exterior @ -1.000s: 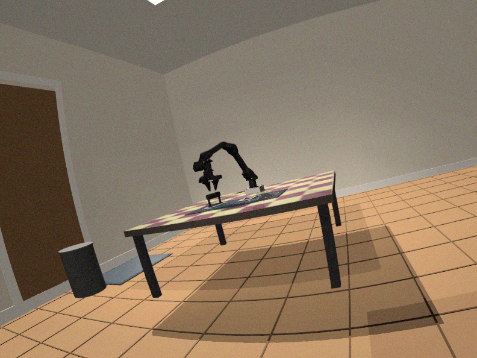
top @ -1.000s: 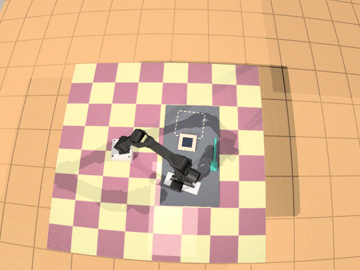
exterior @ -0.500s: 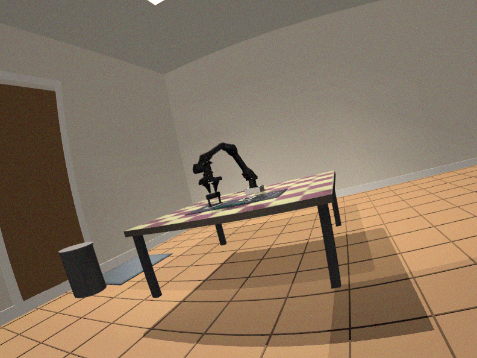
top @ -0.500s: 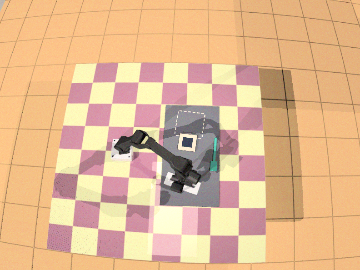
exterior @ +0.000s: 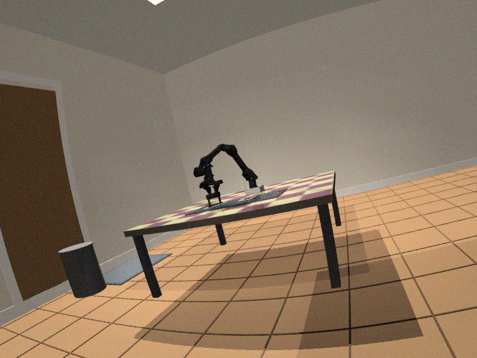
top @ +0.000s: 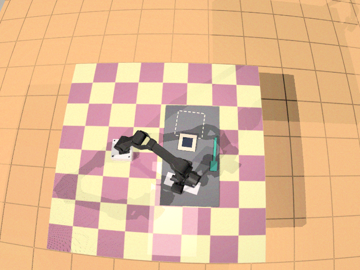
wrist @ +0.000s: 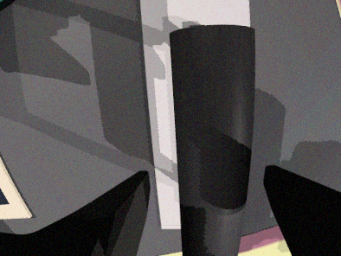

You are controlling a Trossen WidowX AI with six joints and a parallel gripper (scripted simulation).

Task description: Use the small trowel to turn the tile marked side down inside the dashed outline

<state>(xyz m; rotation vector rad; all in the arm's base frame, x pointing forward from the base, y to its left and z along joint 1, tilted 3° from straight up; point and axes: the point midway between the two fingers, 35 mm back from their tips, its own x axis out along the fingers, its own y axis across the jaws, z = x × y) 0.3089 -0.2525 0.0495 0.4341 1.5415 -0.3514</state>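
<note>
My gripper tip is now 2 cm past the trowel, 1 cm to the right of it and 3 cm above it. Also, from my gripper tip: square tile (7 cm ahead, 24 cm to the left, 6 cm below); then grey mat (8 cm ahead, 17 cm to the left, 9 cm below); then teal long-handled tool (21 cm ahead, 12 cm to the left, 6 cm below).
</note>
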